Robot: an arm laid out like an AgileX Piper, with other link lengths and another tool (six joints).
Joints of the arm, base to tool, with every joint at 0 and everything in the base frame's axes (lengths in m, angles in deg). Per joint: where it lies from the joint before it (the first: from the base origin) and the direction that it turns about. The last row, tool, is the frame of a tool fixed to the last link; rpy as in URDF.
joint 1: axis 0 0 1 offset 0 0 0.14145
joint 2: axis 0 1 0 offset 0 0 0
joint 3: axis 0 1 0 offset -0.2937 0 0.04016
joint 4: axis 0.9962 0 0.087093 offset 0.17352 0 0.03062
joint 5: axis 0 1 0 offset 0 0 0
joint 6: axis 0.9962 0 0.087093 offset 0.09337 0 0.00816
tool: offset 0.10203 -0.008 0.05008 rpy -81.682 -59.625 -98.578
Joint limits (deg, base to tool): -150..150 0..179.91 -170..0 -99.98..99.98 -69.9..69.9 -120..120
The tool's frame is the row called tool.
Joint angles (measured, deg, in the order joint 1, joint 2, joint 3, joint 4, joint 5, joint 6), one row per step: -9.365, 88.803, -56.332, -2.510, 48.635, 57.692; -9.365, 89.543, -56.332, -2.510, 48.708, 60.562; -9.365, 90.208, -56.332, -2.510, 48.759, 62.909; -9.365, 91.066, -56.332, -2.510, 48.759, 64.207; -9.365, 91.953, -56.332, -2.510, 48.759, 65.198; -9.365, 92.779, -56.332, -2.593, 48.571, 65.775; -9.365, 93.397, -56.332, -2.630, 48.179, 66.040; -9.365, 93.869, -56.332, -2.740, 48.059, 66.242; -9.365, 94.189, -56.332, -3.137, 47.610, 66.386; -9.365, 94.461, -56.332, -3.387, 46.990, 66.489; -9.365, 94.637, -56.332, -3.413, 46.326, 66.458; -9.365, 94.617, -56.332, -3.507, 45.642, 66.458
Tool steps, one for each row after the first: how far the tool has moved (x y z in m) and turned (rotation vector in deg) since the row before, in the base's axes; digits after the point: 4 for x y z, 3 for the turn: -0.0018, -0.0005, -0.0039, 0.777, 0.600, -2.792; -0.0014, -0.0003, -0.0034, 0.614, 0.546, -2.290; -0.0005, -0.0002, -0.0040, 0.398, 0.761, -1.269; -0.0003, -0.0001, -0.0041, 0.327, 0.812, -0.972; 0.0005, -0.0004, -0.0036, 0.137, 0.605, -0.517; 0.0013, -0.0003, -0.0025, 0.059, 0.211, -0.226; 0.0004, -0.0004, -0.0020, 0.001, 0.350, -0.136; 0.0015, -0.0012, -0.0009, -0.316, -0.084, 0.092; 0.0021, -0.0009, -0.0006, -0.228, -0.318, 0.064; 0.0023, -0.0003, -0.0003, -0.085, -0.478, 0.078; 0.0023, -0.0005, 0.0007, -0.170, -0.684, 0.086
